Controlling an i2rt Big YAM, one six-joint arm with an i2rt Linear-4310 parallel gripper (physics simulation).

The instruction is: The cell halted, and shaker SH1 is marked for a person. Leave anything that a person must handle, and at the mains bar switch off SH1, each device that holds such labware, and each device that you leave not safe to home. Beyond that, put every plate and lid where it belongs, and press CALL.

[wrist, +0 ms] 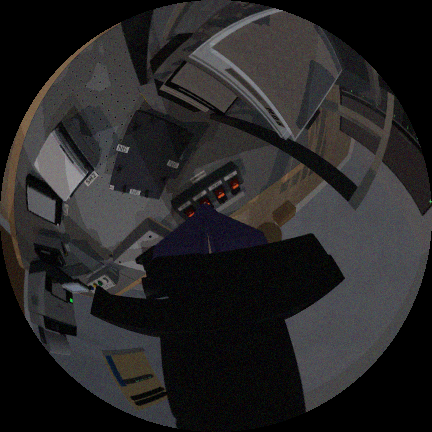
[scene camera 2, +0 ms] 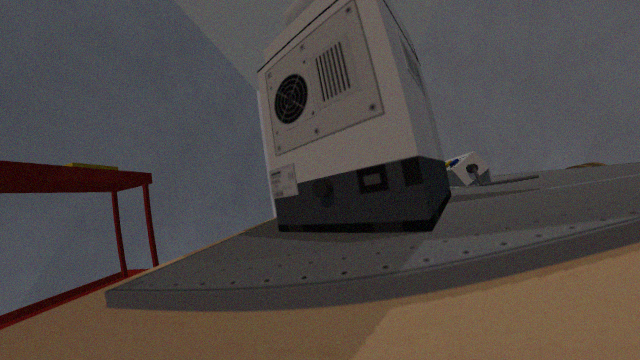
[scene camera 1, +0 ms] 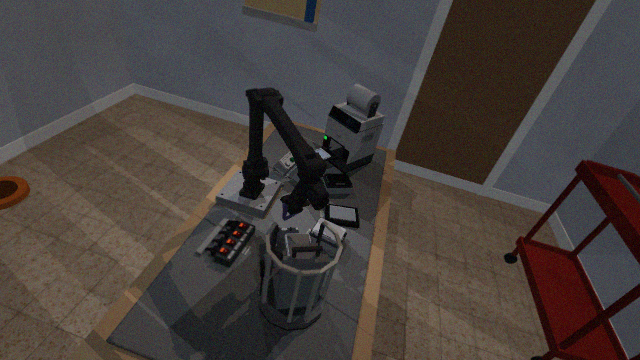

Labels:
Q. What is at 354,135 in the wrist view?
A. A round plate hotel.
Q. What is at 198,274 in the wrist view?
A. My gripper.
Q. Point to a round plate hotel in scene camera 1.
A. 292,293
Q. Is my gripper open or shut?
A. Shut.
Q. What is my gripper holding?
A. Nothing.

